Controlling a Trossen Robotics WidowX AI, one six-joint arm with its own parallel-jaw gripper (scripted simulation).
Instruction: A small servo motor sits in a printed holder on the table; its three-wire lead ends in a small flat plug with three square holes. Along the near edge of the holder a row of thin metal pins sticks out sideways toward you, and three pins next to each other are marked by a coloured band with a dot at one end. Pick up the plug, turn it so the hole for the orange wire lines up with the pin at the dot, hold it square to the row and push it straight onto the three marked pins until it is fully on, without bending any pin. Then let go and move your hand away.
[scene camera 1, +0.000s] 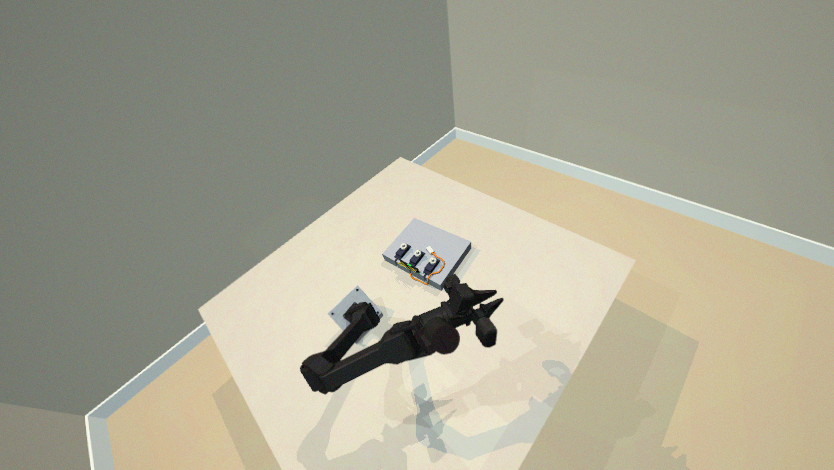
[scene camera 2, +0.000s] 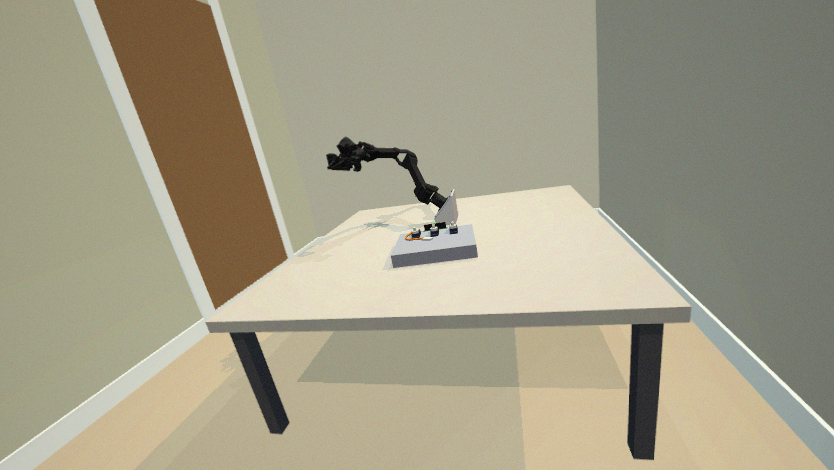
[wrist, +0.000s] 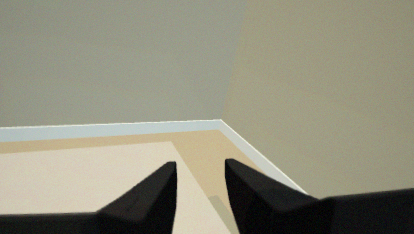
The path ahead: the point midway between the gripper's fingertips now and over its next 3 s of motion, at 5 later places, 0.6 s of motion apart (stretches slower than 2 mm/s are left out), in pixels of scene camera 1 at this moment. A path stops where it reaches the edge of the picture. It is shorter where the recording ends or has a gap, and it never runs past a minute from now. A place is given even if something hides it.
The gripper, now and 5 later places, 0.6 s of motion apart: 499, 295; 492, 273; 479, 253; 463, 237; 456, 230; 449, 230
